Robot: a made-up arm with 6 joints.
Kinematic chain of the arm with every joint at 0, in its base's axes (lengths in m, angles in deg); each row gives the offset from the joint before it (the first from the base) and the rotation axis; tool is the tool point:
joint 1: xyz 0 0 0.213 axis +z
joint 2: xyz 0 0.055 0 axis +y
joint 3: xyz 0 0 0.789 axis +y
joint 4: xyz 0 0 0.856 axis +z
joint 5: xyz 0 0 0 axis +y
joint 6: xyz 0 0 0.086 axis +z
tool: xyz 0 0 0
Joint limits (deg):
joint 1: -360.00..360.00
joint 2: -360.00..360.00
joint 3: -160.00..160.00
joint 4: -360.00..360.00
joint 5: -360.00..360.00
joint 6: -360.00..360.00
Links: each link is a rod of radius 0.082 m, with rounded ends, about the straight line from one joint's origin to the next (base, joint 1, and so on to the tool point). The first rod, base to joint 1, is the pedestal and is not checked.
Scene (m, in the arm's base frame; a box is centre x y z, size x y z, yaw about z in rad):
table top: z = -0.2
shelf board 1: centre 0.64 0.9 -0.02 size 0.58 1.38 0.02 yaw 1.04
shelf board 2: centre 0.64 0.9 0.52 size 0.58 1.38 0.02 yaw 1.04
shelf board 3: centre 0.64 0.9 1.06 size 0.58 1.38 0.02 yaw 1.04
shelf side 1: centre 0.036 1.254 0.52 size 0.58 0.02 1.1 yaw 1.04
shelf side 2: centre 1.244 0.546 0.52 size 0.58 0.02 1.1 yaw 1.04
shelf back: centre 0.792 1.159 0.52 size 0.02 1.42 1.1 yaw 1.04
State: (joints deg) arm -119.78 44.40 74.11 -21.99 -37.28 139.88
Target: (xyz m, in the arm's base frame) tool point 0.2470 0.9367 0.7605
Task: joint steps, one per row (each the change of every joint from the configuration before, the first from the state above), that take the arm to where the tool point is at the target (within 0.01 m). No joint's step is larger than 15 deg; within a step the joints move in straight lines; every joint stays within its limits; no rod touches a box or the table.
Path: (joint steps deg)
1: -14.81 -8.01 6.32 -4.59 1.19 -1.15
2: -14.82 -8.01 6.32 -4.59 1.19 -1.14
3: -14.81 -8.01 6.31 -4.58 1.19 -1.15
4: -14.82 -8.01 6.32 -4.59 1.19 -1.14
5: -14.81 -8.01 6.32 -4.59 1.19 -1.15
6: -14.82 -8.01 6.32 -4.59 1.19 -1.15
7: -14.81 -8.01 6.32 -4.59 1.19 -1.14
8: -14.81 -8.01 6.31 -4.58 1.19 -1.15
9: -12.61 6.21 -5.46 11.29 -2.07 2.29
10: -12.61 6.20 -5.46 11.30 -2.06 2.30
11: -12.61 6.21 -5.47 11.29 -2.06 2.29
12: -12.61 6.20 -5.46 11.30 -2.07 2.29

